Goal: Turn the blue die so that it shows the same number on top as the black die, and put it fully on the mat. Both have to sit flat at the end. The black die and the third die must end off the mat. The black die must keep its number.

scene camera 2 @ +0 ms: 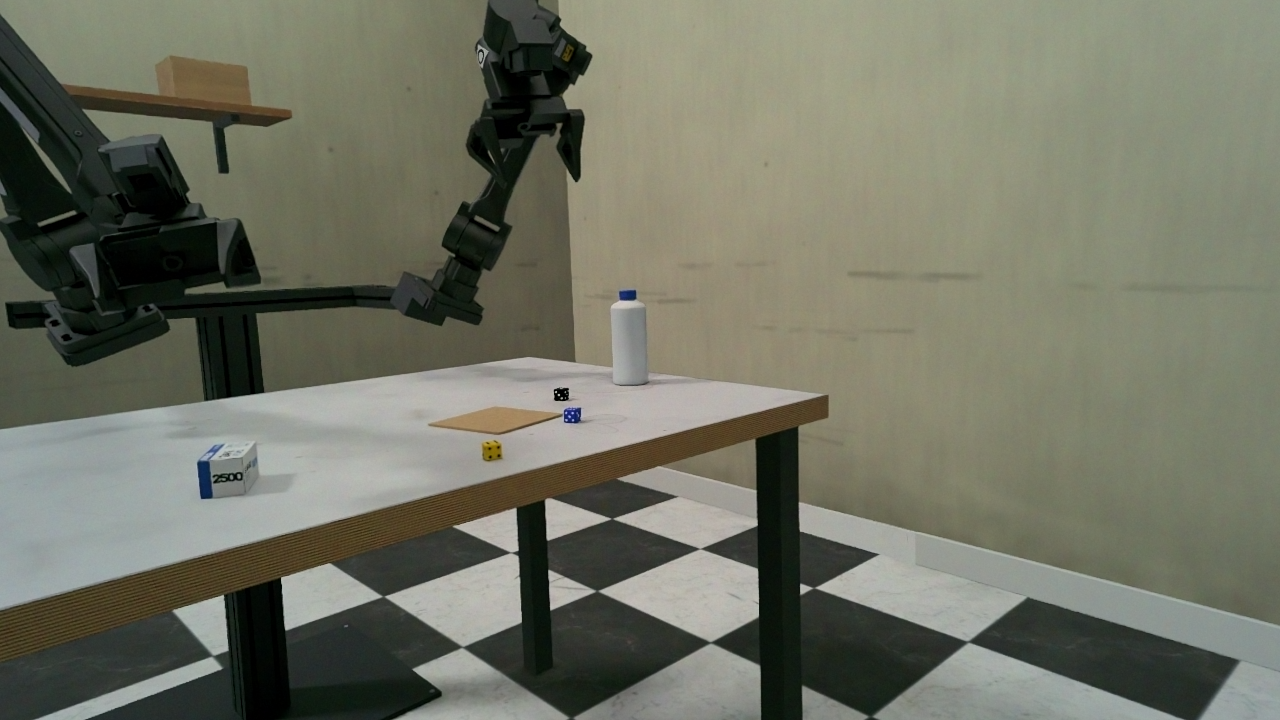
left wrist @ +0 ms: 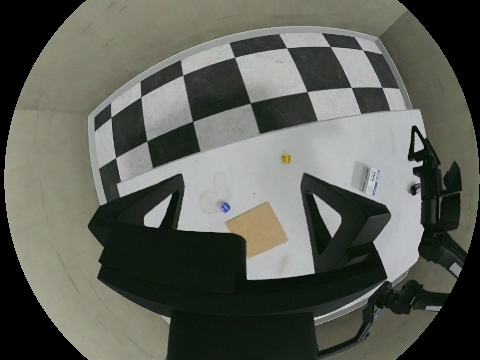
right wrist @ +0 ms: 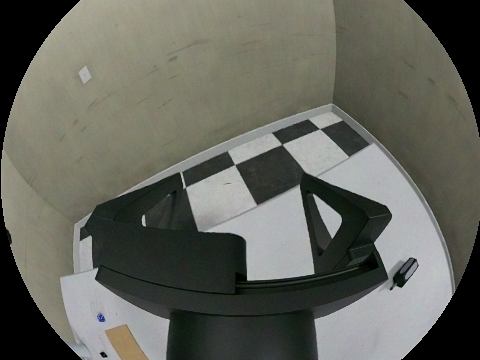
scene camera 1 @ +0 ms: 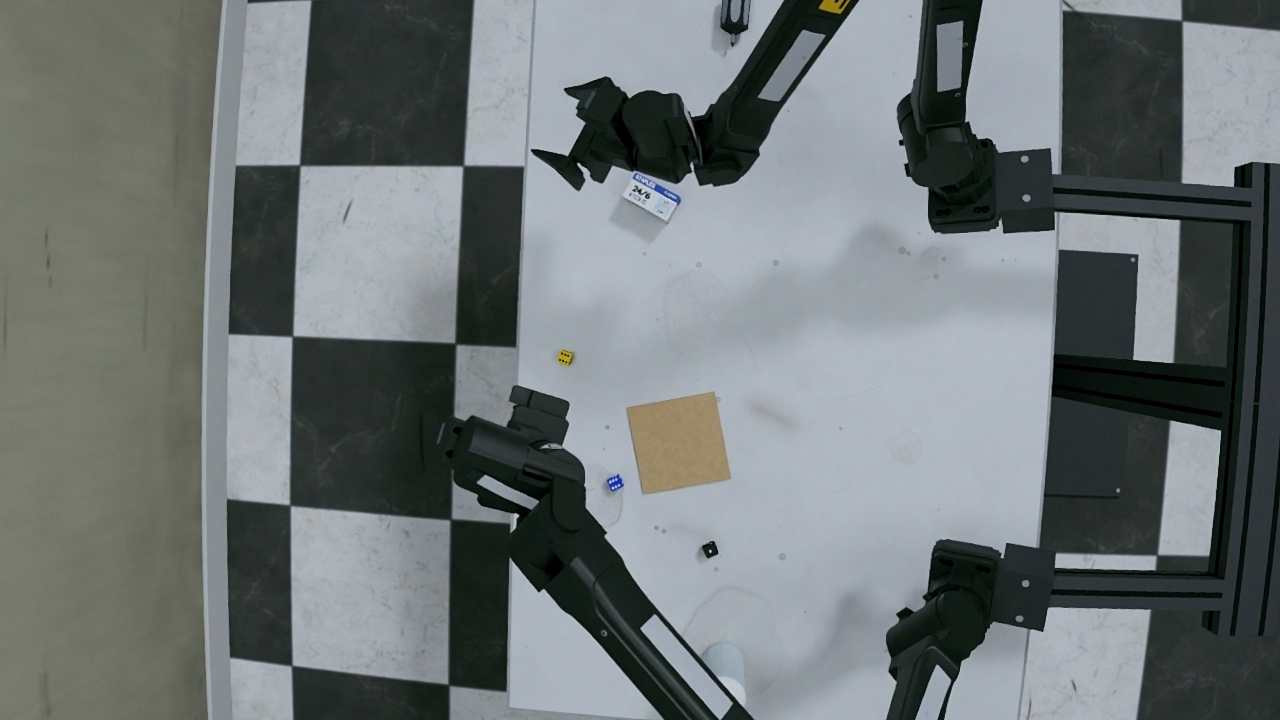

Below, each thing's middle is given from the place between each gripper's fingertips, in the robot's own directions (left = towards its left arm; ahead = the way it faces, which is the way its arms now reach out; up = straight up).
Right now my right hand [scene camera 2: 165,292] is 46 cm to the right of the tan mat [scene camera 1: 679,442], 22 cm above it and 15 cm past it. Also, from my right hand: white bottle [scene camera 2: 628,317] 81 cm to the left, 22 cm behind, 14 cm below.
Now: left hand [scene camera 2: 542,182] 190 mm past the tan mat, 50 mm to the right of it and 340 mm above it. Round my left hand: white bottle: 260 mm behind, 410 mm to the left, 260 mm below.
